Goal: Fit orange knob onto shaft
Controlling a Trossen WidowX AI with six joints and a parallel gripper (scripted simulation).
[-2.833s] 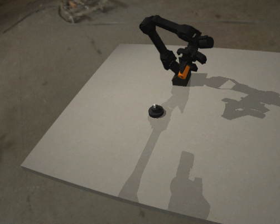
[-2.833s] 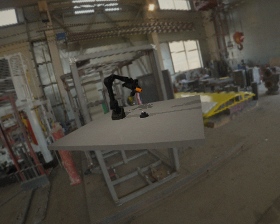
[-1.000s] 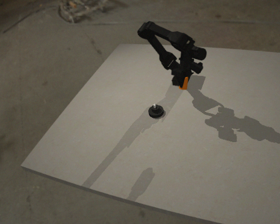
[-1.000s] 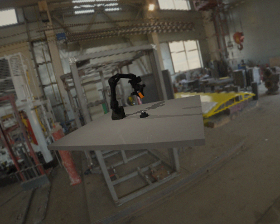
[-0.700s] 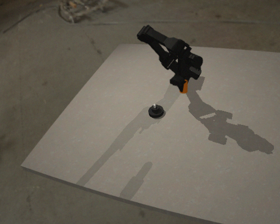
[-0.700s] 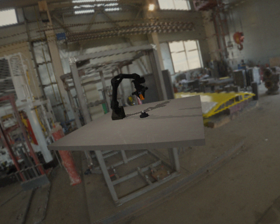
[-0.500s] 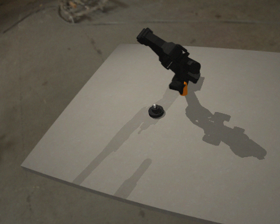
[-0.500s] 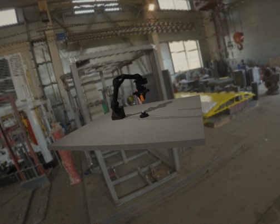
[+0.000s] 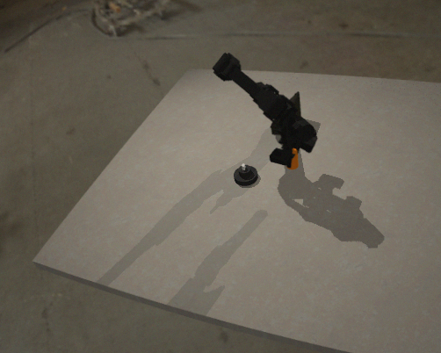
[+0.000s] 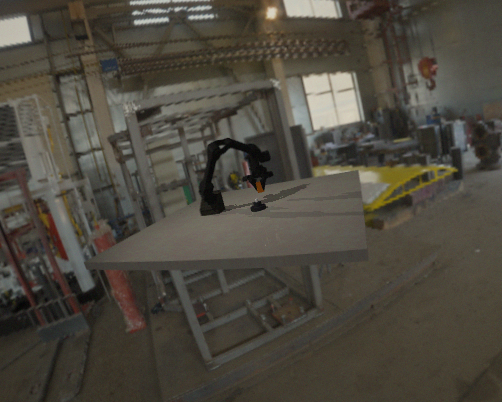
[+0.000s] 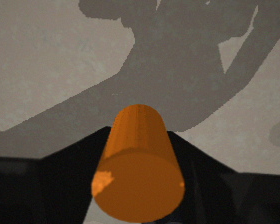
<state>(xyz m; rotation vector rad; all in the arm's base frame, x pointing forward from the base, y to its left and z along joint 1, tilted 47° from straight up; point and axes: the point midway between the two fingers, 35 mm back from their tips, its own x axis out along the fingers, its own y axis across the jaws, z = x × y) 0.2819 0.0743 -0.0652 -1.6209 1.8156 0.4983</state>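
My gripper tip is now 17 cm to the left of the round pedestal, 4 cm above it and 2 cm short of it. From my gripper tip the other things lie so: orange knob: 3 cm above.
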